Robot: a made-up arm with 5 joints.
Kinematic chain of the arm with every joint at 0, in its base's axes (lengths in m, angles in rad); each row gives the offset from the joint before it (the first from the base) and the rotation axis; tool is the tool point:
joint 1: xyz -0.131 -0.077 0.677 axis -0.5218 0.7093 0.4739
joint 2: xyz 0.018 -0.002 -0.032 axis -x
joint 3: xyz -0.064 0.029 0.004 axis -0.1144 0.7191 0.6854
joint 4: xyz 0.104 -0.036 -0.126 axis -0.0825 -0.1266 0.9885
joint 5: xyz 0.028 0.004 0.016 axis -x
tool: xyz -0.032 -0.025 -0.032
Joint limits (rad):
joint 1: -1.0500..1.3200
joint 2: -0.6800..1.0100
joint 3: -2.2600..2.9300
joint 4: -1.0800..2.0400
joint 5: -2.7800..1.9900
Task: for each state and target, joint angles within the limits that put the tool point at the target. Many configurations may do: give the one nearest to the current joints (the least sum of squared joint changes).
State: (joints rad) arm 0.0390 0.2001 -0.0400 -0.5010 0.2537
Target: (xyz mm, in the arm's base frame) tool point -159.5 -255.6 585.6
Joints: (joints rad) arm 0.6955 0.7689 0.7289 0.0528 -0.2854
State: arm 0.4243 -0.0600 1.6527 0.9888 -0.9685
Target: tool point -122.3 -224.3 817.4
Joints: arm 1.3200 0.9223 2.1443 1.0723 -0.8545
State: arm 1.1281 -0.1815 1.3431 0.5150 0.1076
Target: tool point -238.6 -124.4 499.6
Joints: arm 0.6011 -0.2038 1.0243 0.5598 0.2039
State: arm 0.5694 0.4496 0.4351 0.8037 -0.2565
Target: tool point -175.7 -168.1 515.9
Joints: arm 0.9297 -0.0553 0.0631 0.7059 -0.4599
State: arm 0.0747 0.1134 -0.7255 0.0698 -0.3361
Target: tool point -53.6 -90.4 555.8
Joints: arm 0.1918 -0.3655 -0.7985 0.2473 -1.3725
